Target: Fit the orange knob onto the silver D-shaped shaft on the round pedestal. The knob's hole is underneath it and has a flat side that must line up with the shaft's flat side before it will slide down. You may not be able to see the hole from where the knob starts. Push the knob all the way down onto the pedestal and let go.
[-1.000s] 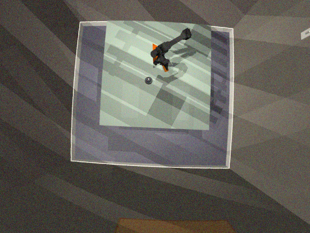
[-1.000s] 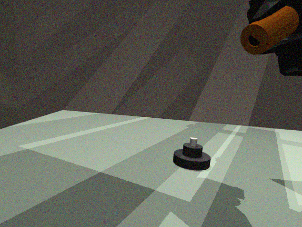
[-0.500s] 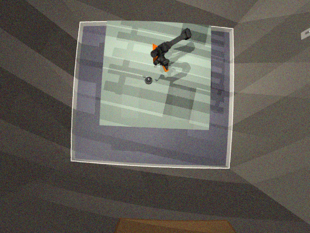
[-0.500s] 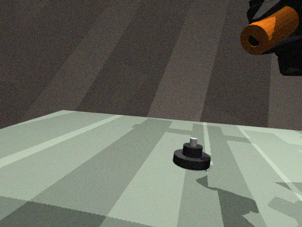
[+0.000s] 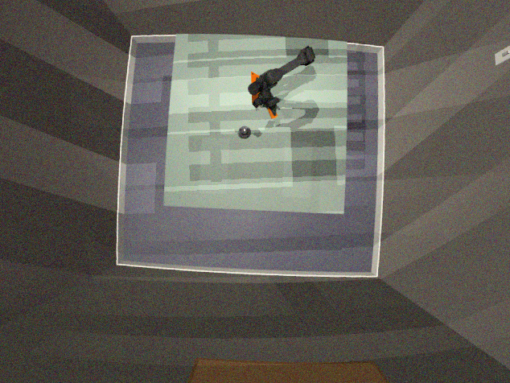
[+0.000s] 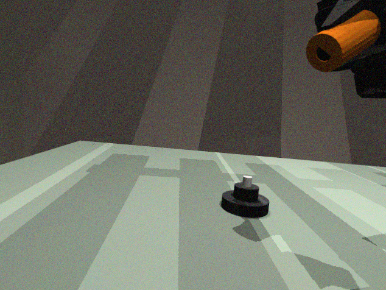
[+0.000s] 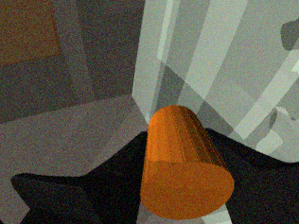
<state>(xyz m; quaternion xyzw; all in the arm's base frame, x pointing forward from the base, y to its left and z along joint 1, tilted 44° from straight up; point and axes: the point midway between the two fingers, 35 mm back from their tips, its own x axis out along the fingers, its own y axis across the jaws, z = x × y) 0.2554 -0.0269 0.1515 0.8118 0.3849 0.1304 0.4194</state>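
Right now the orange knob is 20 mm behind my gripper tip, 20 mm to the right of it and 20 mm above it. Round my gripper tip: round pedestal 40 mm ahead, 180 mm to the right, 220 mm below.
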